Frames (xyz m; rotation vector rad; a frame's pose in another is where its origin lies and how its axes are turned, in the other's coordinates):
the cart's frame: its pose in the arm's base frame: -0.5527 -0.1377 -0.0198 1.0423 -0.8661 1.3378
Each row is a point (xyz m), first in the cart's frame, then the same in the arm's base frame.
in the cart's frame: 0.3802 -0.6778 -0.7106
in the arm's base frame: 0.0907 0.6937 0.0416
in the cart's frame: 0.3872 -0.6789 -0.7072
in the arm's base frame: 0.0925 0.6929 0.0492
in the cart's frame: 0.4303 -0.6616 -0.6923
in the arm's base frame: 0.0795 0.6923 0.0962
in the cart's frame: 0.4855 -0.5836 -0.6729
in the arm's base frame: 0.0074 0.6884 0.1618
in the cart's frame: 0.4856 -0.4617 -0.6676
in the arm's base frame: -0.1133 0.6770 0.1749
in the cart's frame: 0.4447 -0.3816 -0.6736
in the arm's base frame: -0.1963 0.6648 0.1420
